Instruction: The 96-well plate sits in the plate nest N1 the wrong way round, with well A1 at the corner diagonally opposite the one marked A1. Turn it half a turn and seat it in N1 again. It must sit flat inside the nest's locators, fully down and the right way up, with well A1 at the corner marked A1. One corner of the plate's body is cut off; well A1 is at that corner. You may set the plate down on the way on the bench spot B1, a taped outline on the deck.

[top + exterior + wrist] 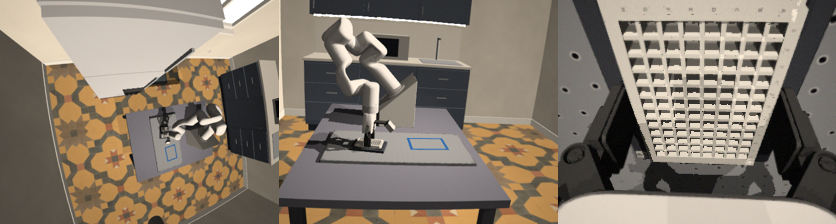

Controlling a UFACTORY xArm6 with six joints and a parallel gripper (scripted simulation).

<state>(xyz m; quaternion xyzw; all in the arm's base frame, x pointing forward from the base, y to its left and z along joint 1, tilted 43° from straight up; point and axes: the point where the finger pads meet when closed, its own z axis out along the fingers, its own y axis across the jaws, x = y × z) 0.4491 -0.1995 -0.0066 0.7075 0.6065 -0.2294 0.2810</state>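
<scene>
The white 96-well plate lies 10 mm below my hand. The rest, counted from my hand: dark plate nest N1: 20 mm below; then white tag: 70 mm behind, 70 mm to the right, 20 mm below.
</scene>
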